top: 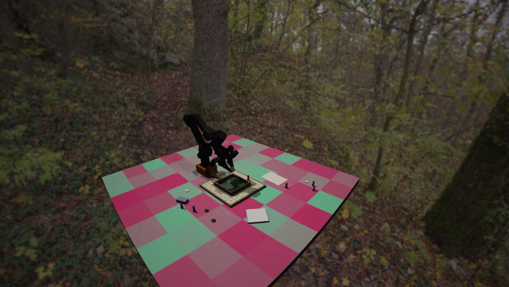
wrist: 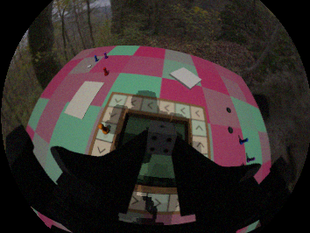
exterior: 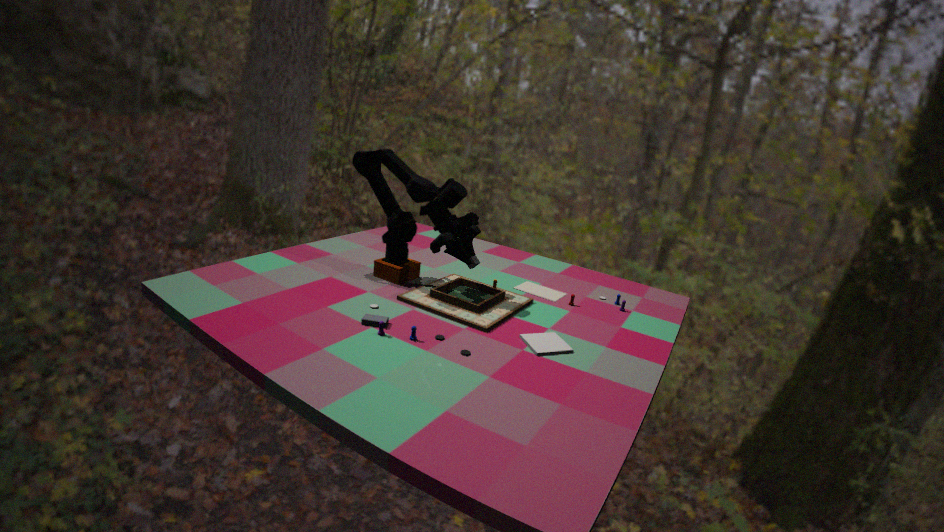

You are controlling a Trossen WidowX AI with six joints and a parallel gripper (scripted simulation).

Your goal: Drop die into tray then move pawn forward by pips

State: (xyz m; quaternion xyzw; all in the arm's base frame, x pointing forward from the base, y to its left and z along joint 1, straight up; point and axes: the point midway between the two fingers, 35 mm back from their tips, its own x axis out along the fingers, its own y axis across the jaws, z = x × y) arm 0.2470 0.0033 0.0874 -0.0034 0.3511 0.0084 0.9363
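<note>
The die lies right at my gripper tip. The rest, counted from my gripper tip: card 26 cm to the left, 11 cm below, 11 cm ahead; orange pawn 11 cm to the left, 9 cm below, 2 cm ahead; grey block 31 cm to the right, 11 cm below, 8 cm behind.
</note>
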